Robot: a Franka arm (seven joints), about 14 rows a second.
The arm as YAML. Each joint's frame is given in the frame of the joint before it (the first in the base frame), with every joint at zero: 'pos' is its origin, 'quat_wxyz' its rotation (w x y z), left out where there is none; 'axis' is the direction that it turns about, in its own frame. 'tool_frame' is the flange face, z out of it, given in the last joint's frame.
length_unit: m
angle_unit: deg
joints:
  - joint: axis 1
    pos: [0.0, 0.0, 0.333]
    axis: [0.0, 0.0, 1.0]
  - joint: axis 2
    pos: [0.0, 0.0, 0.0]
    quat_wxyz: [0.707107, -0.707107, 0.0, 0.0]
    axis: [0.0, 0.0, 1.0]
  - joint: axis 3
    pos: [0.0, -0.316, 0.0]
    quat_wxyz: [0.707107, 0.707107, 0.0, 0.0]
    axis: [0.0, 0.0, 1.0]
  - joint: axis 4
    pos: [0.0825, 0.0, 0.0]
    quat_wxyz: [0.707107, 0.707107, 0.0, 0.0]
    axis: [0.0, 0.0, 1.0]
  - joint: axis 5
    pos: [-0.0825, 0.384, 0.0]
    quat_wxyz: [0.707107, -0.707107, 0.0, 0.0]
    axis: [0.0, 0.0, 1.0]
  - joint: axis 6
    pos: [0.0, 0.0, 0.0]
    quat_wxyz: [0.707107, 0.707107, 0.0, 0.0]
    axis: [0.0, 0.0, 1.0]
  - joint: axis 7
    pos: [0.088, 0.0, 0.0]
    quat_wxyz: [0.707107, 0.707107, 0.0, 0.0]
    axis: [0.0, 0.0, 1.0]
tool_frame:
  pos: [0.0, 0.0, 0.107]
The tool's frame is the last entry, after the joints.
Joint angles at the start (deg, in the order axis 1, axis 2, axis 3, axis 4, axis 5, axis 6, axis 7):
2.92 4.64 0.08 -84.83 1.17 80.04 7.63
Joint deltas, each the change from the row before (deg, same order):
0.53 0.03 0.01 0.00 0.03 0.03 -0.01
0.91 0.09 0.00 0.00 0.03 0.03 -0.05
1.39 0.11 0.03 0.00 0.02 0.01 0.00
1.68 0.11 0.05 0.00 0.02 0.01 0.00
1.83 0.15 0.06 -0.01 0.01 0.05 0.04
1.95 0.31 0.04 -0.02 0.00 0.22 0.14
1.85 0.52 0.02 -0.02 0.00 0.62 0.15
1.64 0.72 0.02 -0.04 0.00 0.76 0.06
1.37 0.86 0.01 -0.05 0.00 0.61 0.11
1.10 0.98 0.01 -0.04 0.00 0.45 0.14
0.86 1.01 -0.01 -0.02 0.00 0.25 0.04
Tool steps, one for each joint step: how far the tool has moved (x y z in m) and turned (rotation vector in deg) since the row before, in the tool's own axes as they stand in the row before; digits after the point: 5 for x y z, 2 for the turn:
-0.00049 -0.00532 0.00033 -0.06 0.00 -0.55
-0.00064 -0.00894 0.00096 -0.13 -0.06 -0.95
-0.00131 -0.01386 0.00130 -0.23 -0.10 -1.40
-0.00179 -0.01687 0.00138 -0.28 -0.10 -1.71
-0.00171 -0.01845 0.00181 -0.32 -0.11 -1.82
-0.00058 -0.01960 0.00309 -0.35 -0.11 -1.81
0.00159 -0.01879 0.00434 -0.31 0.08 -1.68
0.00331 -0.01702 0.00609 -0.28 0.00 -1.56
0.00423 -0.01441 0.00769 -0.27 -0.30 -1.23
0.00495 -0.01185 0.00897 -0.27 -0.56 -0.93
0.00507 -0.00929 0.00938 -0.27 -0.77 -0.77

